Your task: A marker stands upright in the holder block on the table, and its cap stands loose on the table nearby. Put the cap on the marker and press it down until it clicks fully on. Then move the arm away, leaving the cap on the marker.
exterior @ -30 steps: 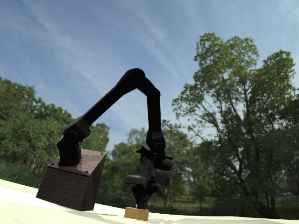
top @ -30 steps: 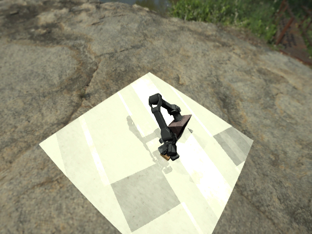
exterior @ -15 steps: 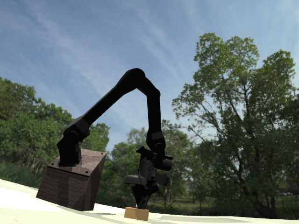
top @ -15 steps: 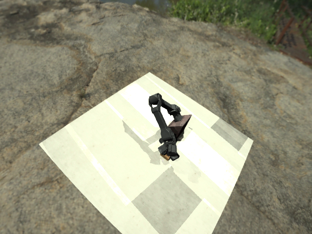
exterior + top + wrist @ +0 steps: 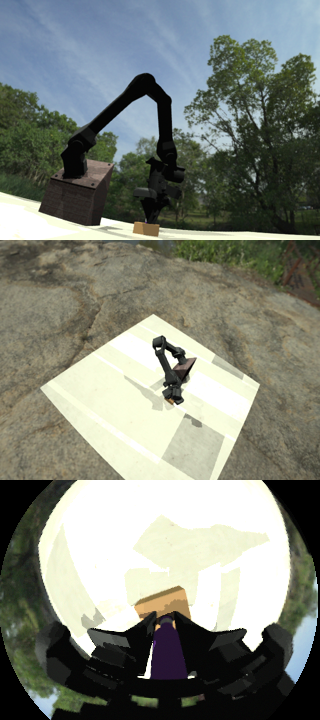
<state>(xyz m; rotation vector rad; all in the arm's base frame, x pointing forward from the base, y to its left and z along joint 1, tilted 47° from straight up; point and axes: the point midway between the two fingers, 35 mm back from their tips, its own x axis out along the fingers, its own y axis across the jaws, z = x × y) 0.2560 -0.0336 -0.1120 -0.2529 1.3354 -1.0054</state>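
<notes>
Now: the purple cap 1 cm behind my gripper tip, 1 cm to the left of it and 5 cm above it. Round my gripper tip: tan holder block: 1 cm behind, 2 cm below.
</notes>
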